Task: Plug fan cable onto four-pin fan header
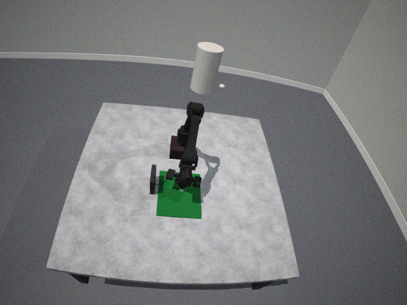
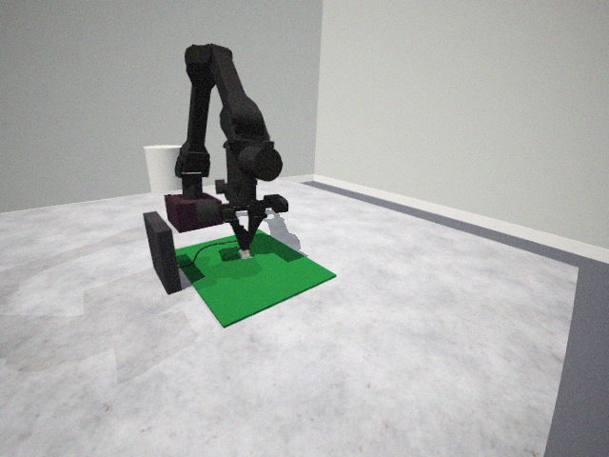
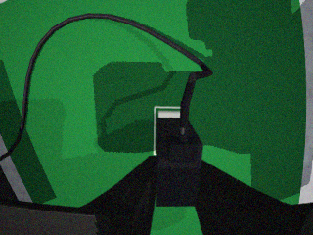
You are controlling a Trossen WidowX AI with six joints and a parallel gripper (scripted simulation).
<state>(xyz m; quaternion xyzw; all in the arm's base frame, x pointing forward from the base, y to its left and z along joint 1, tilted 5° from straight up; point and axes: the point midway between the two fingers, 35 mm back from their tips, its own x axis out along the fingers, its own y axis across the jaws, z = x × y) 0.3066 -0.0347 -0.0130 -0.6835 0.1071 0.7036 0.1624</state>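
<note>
Now: the black plug 1 cm behind my gripper tip and 1 cm above it. The rest, counted from my gripper tip: green board: 5 cm below, 2 cm to the right, 2 cm ahead; then dark flat fan: 16 cm to the right, 4 cm behind, 2 cm above; then white four-pin header: 3 cm below, 1 cm behind.
</note>
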